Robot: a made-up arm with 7 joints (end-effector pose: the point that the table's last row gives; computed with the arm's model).
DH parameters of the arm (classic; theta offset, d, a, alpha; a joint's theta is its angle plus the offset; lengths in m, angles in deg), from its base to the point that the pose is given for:
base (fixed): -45 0 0.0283 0
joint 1: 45 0.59 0.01 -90
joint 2: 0 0.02 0.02 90
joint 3: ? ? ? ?
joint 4: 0 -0.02 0.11 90
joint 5: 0 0.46 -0.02 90
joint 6: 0 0.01 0.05 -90
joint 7: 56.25 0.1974 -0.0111 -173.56
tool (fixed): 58.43 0.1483 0 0
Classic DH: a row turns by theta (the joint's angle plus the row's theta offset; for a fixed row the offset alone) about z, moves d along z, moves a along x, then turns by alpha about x.
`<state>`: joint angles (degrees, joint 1 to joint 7).
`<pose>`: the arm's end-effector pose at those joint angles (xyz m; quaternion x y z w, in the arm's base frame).
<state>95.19 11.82 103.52 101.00 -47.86 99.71 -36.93</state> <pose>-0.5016 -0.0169 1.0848 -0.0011 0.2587 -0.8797 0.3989</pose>
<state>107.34 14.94 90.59 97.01 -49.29 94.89 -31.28</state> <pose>-0.5460 -0.0108 1.0235 -0.0038 0.2478 -0.8888 0.3855</pose>
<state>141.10 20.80 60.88 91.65 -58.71 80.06 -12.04</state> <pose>-0.6272 -0.1057 0.8787 -0.0703 0.2962 -0.8782 0.3689</pose>
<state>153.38 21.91 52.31 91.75 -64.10 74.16 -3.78</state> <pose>-0.6352 -0.1714 0.8506 -0.1351 0.3286 -0.8576 0.3718</pose>
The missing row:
joint 3: 0 0.34 0.04 90
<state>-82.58 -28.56 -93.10 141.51 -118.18 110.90 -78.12</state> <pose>-0.2276 0.3678 1.2889 0.3035 0.4100 -0.8573 0.0690</pose>
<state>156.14 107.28 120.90 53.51 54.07 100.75 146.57</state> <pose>-0.3230 -0.3060 0.8690 0.7588 0.3718 -0.4944 0.2039</pose>
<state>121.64 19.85 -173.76 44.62 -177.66 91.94 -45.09</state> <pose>0.2851 -0.3411 0.8654 -0.6129 0.7583 0.2122 0.0655</pose>
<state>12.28 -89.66 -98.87 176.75 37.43 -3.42 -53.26</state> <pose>-0.8198 -0.1281 0.6258 0.5893 0.4300 0.6094 0.3105</pose>
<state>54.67 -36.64 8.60 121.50 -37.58 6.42 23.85</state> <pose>-0.1122 0.0024 1.4074 0.3735 -0.9047 0.1638 0.1230</pose>
